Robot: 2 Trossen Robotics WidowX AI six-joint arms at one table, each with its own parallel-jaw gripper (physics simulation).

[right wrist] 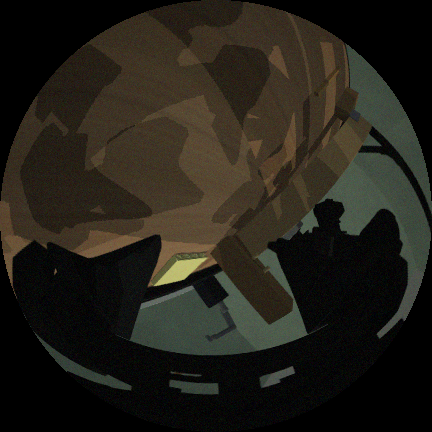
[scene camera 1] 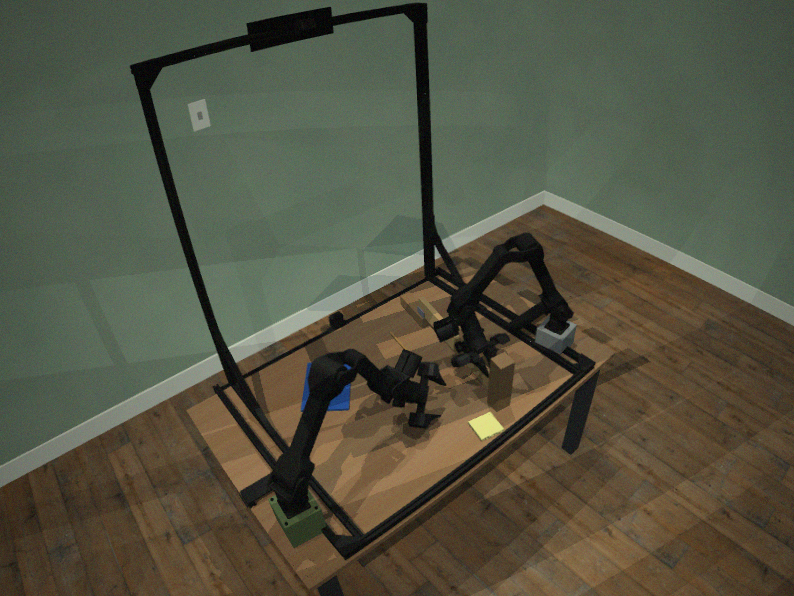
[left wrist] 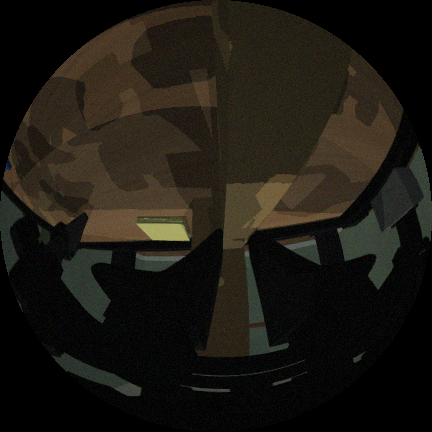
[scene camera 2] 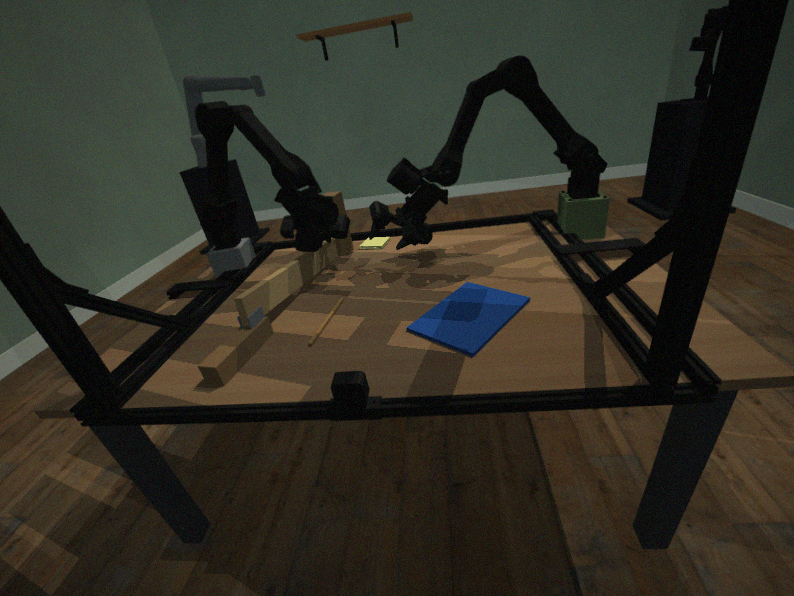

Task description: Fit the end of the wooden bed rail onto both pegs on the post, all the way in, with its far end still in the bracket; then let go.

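Seen in the pictures: left gripper, fingertip midpoint: (right wrist: 268,244) (left wrist: 235,234) (scene camera 2: 326,242); right gripper, fingertip midpoint: (right wrist: 219,243) (scene camera 1: 442,400) (left wrist: 76,222) (scene camera 2: 383,243); left arm's base, origin of the base link: (right wrist: 293,234) (scene camera 1: 557,326) (scene camera 2: 228,245); right arm's base, origin of the base link: (scene camera 1: 293,504) (scene camera 2: 583,194).
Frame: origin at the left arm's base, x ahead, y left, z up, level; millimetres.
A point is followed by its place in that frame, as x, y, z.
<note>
The wooden bed rail (scene camera 2: 275,291) {219, -345, -17} (left wrist: 280,100) (right wrist: 315,175) {264, -205, -37} runs between the post (scene camera 1: 500,384) {362, 15, 35} (left wrist: 227,320) {320, -23, 47} (right wrist: 260,290) {356, -16, 32} and the grey-blue bracket (scene camera 2: 251,318) {192, -441, -22} (right wrist: 355,115) {198, -424, -25}. Its far end sits in the bracket. The post stands upright. In the right wrist view the rail's near end is low beside the post, and a peg (right wrist: 266,269) {327, -33, 10} shows uncovered above it; the lower peg's fit is unclear. My left gripper (scene camera 1: 485,360) (left wrist: 235,234) {302, -56, -22} is shut on the rail near the post. My right gripper (scene camera 1: 441,400) {463, -115, -33} (right wrist: 219,243) {463, -115, -33} is open and empty, above the table away from the rail.
A yellow pad (scene camera 1: 486,425) {435, 24, -72} (scene camera 2: 374,243) {433, 5, -71} (left wrist: 164,230) {427, 14, -72} (right wrist: 180,270) {437, 16, -72} lies near the post. A blue sheet (scene camera 2: 471,317) {613, -481, -73} and a thin stick (scene camera 2: 327,320) {326, -402, -76} lie on the table. The bracket is on a wooden block (scene camera 2: 237,356) {174, -512, -56}. A black frame surrounds the work area.
</note>
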